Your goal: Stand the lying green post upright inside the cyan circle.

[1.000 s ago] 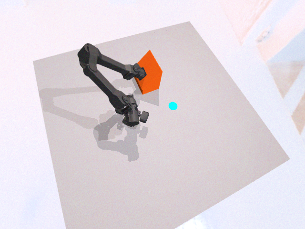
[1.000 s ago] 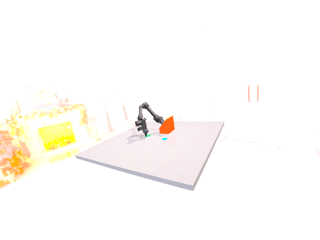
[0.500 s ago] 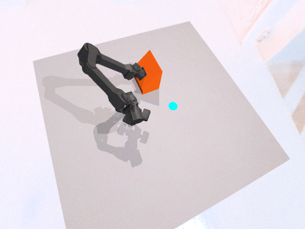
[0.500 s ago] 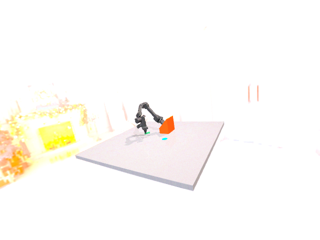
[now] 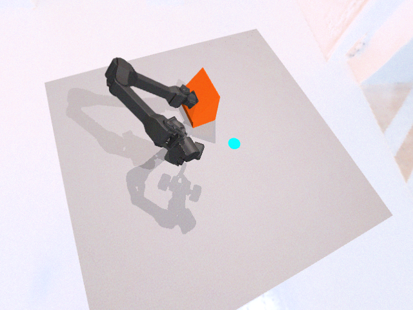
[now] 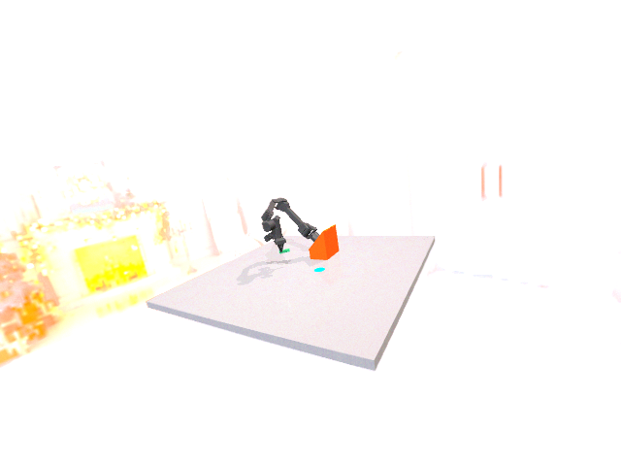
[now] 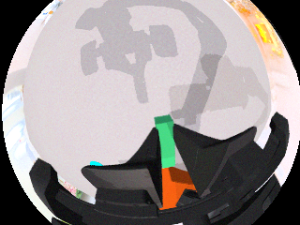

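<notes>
My gripper tip is now 270 mm to the right of the cyan circle, 90 mm above it and 10 mm short of it. The rest, counted from my gripper tip: green post: 20 mm behind, 10 mm to the left.
</notes>
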